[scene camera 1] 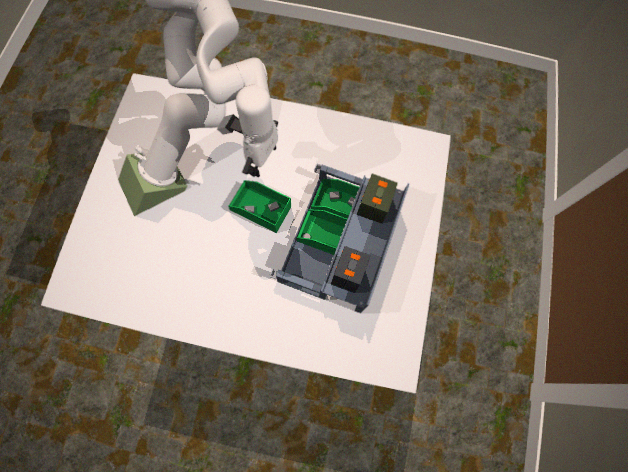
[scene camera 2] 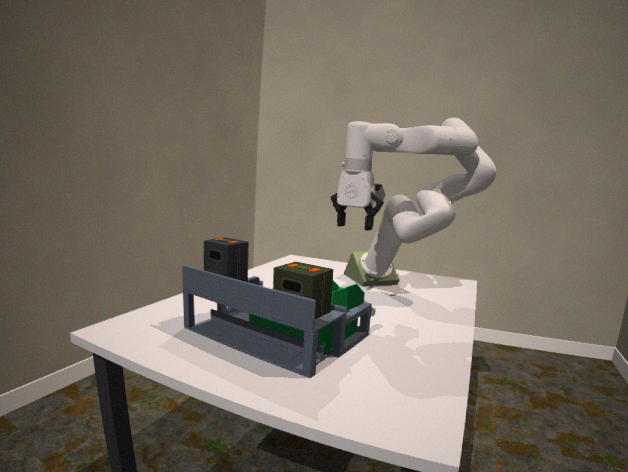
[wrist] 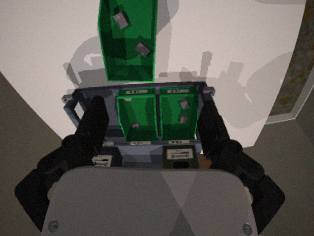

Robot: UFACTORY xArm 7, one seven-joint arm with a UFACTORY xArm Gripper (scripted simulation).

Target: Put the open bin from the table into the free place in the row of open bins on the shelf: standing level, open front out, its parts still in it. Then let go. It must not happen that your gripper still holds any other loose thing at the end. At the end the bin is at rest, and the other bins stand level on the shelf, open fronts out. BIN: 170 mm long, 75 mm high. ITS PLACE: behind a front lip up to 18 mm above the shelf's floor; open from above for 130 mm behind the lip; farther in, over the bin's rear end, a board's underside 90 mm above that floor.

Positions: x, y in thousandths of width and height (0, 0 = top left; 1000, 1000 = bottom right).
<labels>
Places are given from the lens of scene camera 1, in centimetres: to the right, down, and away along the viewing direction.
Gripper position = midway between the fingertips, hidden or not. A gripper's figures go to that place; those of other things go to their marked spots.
my gripper (scene camera 1: 418, 340): -14, -20, 120
green open bin (scene camera 1: 400, 410): -20, -14, 143
</labels>
